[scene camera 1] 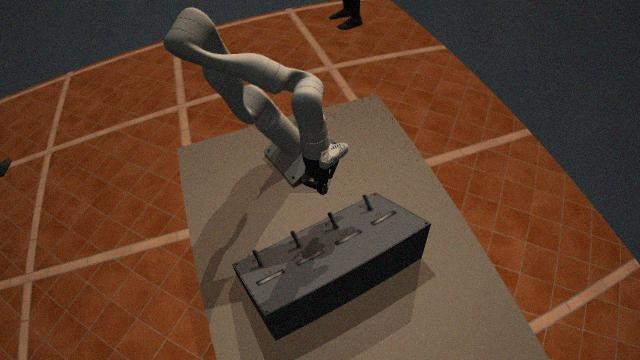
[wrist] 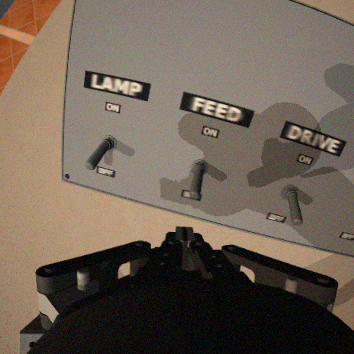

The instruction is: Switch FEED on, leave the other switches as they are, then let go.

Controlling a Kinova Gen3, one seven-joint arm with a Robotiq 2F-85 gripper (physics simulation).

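The grey switch panel carries a row of dark levers. The FEED lever leans toward its OFF label, partly covering it in the wrist view. The LAMP lever and the DRIVE lever also lean to their OFF side. A further lever stands at the panel's left end in the scene view. My gripper is shut and empty. It is off the panel's robot-side edge, near FEED, and touches no lever.
The panel stands on a beige table. The arm's base plate is behind the gripper. Arm shadows fall over the FEED and DRIVE part of the panel. A person's dark legs show on the tiled floor at the back.
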